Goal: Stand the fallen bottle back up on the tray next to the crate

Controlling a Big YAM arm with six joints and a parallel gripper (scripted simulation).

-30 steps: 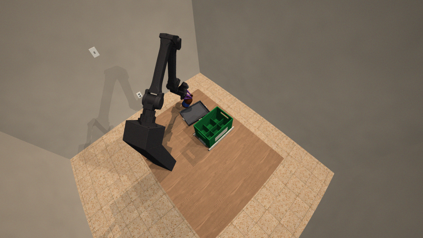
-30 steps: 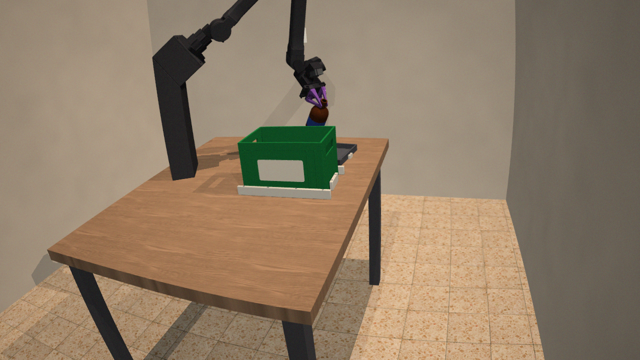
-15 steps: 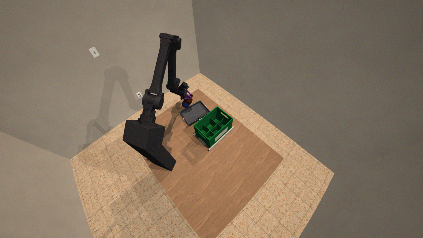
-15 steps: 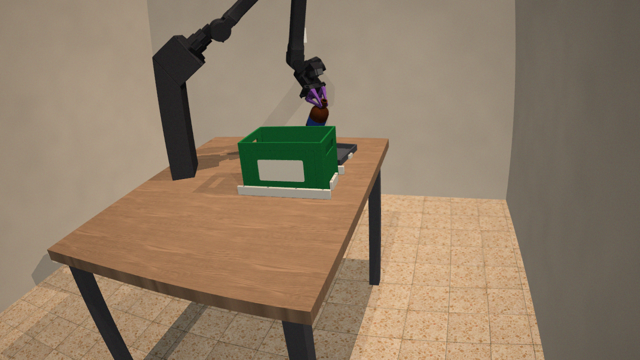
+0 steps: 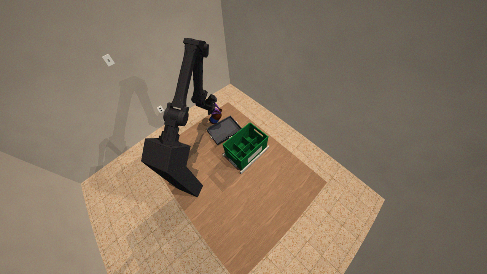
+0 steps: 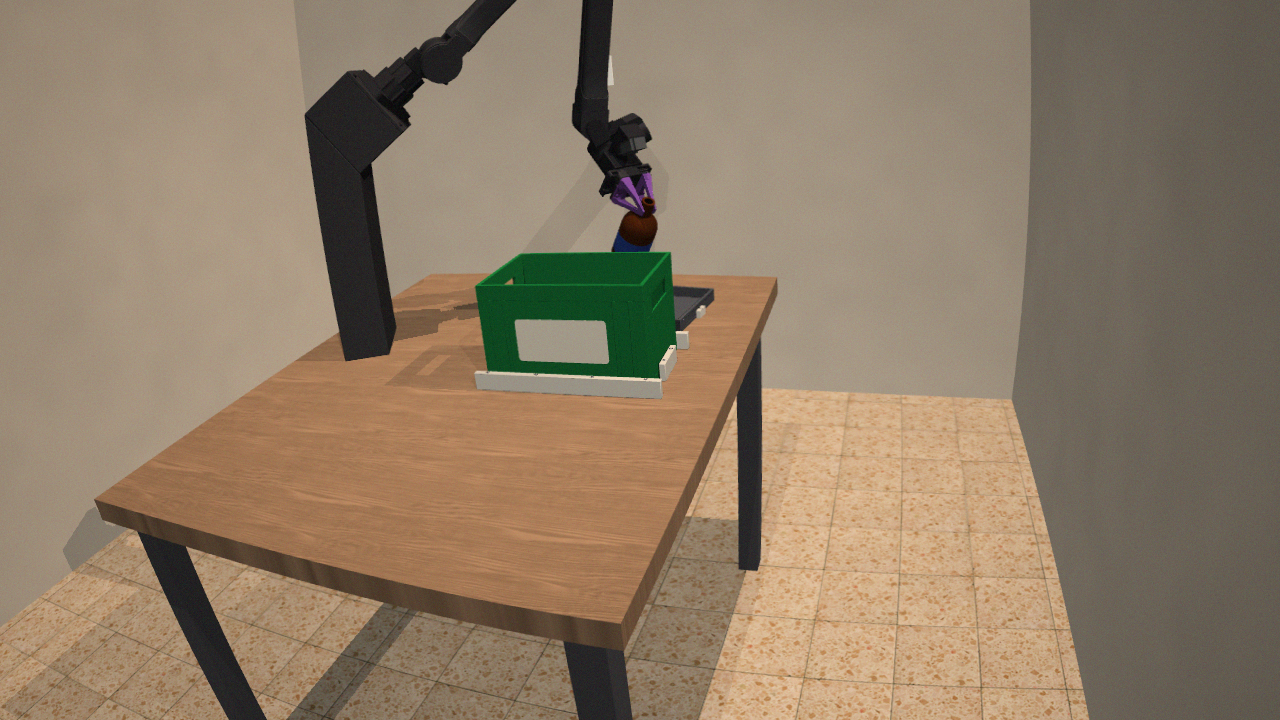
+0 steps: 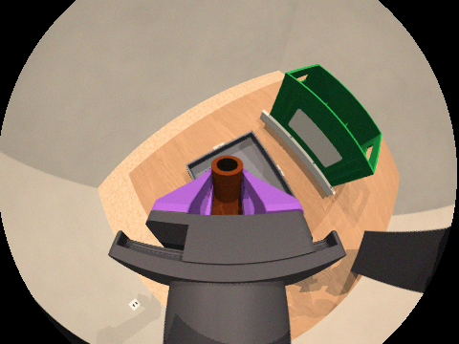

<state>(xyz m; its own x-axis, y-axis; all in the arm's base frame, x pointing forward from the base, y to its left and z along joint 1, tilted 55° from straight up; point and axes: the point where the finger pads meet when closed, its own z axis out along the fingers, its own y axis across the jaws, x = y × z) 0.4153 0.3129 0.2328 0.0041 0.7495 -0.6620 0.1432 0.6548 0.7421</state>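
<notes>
The brown bottle is 40 mm below my hand, 30 mm behind it and 10 mm to the left of it. Also, from my hand: green crate (300 mm to the right, 120 mm ahead, 110 mm below); tray (180 mm below, 40 mm to the right).
</notes>
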